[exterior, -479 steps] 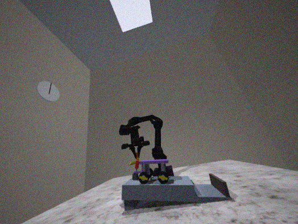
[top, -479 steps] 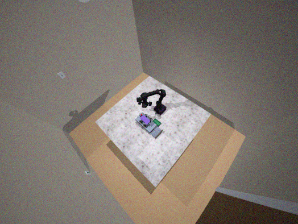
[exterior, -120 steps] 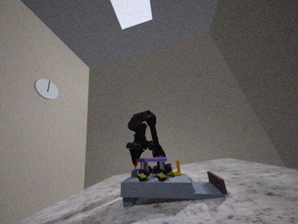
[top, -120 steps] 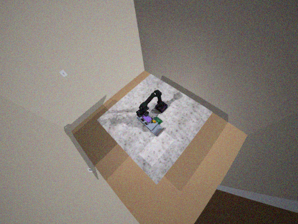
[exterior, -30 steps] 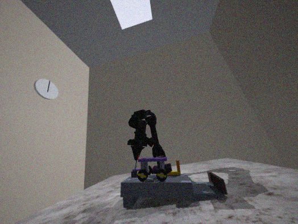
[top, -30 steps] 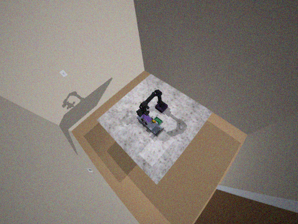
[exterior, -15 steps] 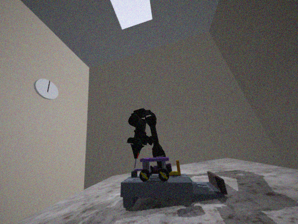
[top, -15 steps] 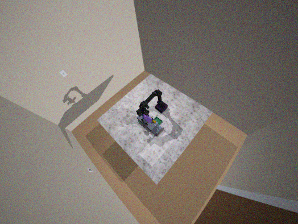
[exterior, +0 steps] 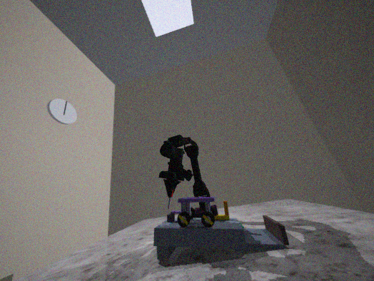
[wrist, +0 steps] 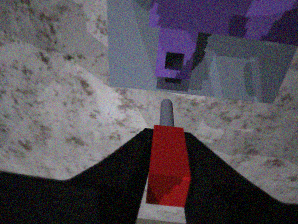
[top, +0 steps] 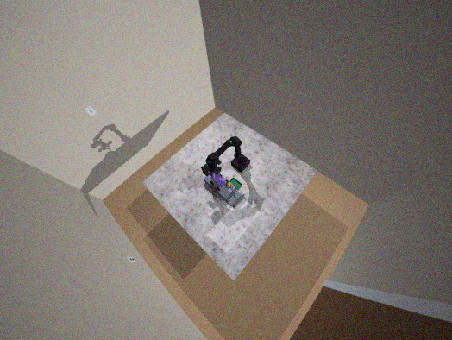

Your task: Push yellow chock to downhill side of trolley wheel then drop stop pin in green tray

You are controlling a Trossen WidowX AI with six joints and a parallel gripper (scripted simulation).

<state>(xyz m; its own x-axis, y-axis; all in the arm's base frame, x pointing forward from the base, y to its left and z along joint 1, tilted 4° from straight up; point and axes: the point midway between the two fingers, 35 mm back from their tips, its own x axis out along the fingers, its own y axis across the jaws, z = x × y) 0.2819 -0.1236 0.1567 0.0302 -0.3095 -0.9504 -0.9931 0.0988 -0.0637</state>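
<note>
Now: gripper tip 10 mm past the yellow chock, 200 mm to the right of it and 90 mm above it. Also, from my gripper tip: purple trolley (30 mm ahead, 110 mm to the left, 60 mm below); grey ramp (30 mm ahead, 100 mm to the left, 130 mm below); red-headed stop pin (right at my gripper tip).
</note>
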